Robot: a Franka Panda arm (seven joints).
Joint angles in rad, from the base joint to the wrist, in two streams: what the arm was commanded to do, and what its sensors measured. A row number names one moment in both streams.
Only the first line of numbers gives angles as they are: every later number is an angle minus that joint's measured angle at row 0.
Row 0, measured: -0.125 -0.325 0.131 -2.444 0.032 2.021 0.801
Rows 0 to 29, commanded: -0.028 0.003 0.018 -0.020 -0.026 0.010 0.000; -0.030 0.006 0.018 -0.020 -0.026 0.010 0.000; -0.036 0.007 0.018 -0.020 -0.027 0.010 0.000; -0.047 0.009 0.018 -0.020 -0.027 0.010 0.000; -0.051 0.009 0.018 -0.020 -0.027 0.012 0.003; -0.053 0.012 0.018 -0.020 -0.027 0.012 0.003; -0.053 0.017 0.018 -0.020 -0.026 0.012 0.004; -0.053 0.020 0.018 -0.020 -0.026 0.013 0.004; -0.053 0.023 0.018 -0.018 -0.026 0.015 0.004; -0.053 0.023 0.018 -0.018 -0.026 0.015 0.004; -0.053 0.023 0.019 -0.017 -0.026 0.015 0.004; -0.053 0.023 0.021 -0.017 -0.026 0.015 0.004; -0.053 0.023 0.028 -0.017 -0.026 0.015 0.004; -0.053 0.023 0.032 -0.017 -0.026 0.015 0.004; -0.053 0.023 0.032 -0.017 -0.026 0.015 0.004; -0.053 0.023 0.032 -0.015 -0.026 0.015 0.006; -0.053 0.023 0.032 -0.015 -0.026 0.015 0.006; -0.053 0.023 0.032 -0.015 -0.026 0.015 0.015; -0.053 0.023 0.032 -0.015 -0.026 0.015 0.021; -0.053 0.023 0.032 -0.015 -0.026 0.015 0.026; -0.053 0.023 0.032 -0.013 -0.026 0.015 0.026; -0.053 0.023 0.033 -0.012 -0.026 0.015 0.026; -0.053 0.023 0.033 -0.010 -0.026 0.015 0.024; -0.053 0.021 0.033 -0.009 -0.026 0.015 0.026; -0.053 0.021 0.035 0.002 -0.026 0.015 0.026; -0.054 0.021 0.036 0.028 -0.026 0.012 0.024; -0.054 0.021 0.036 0.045 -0.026 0.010 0.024; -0.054 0.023 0.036 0.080 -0.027 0.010 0.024; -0.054 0.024 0.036 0.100 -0.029 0.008 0.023; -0.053 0.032 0.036 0.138 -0.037 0.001 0.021
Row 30, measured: -0.041 0.015 0.014 0.038 -0.013 0.002 0.000
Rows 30 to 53, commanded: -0.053 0.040 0.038 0.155 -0.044 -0.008 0.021; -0.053 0.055 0.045 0.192 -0.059 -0.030 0.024; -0.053 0.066 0.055 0.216 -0.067 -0.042 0.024; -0.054 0.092 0.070 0.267 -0.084 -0.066 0.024; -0.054 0.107 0.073 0.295 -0.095 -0.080 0.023; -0.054 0.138 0.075 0.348 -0.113 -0.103 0.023; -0.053 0.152 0.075 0.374 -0.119 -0.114 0.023; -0.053 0.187 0.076 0.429 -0.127 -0.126 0.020; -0.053 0.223 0.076 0.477 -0.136 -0.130 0.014; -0.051 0.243 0.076 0.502 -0.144 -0.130 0.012; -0.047 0.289 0.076 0.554 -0.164 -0.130 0.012; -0.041 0.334 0.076 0.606 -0.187 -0.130 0.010; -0.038 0.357 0.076 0.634 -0.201 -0.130 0.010; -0.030 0.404 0.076 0.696 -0.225 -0.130 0.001; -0.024 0.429 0.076 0.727 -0.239 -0.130 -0.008; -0.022 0.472 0.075 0.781 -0.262 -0.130 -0.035; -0.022 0.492 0.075 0.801 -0.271 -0.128 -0.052; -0.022 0.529 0.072 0.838 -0.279 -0.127 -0.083; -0.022 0.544 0.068 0.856 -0.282 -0.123 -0.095; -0.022 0.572 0.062 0.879 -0.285 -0.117 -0.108; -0.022 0.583 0.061 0.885 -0.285 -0.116 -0.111; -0.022 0.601 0.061 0.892 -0.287 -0.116 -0.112; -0.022 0.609 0.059 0.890 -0.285 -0.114 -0.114; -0.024 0.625 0.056 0.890 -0.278 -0.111 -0.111
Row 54, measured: -0.024 0.559 0.059 0.831 -0.267 -0.091 -0.091
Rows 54 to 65, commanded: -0.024 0.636 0.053 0.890 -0.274 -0.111 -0.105; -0.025 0.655 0.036 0.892 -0.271 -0.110 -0.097; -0.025 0.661 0.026 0.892 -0.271 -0.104 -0.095; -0.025 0.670 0.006 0.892 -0.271 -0.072 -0.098; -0.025 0.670 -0.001 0.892 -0.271 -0.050 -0.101; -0.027 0.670 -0.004 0.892 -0.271 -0.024 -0.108; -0.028 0.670 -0.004 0.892 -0.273 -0.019 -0.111; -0.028 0.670 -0.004 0.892 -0.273 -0.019 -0.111; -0.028 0.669 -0.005 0.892 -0.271 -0.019 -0.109; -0.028 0.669 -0.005 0.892 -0.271 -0.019 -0.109; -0.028 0.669 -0.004 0.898 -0.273 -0.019 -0.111; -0.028 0.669 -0.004 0.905 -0.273 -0.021 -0.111
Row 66, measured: -0.030 0.671 -0.007 0.880 -0.267 -0.022 -0.100
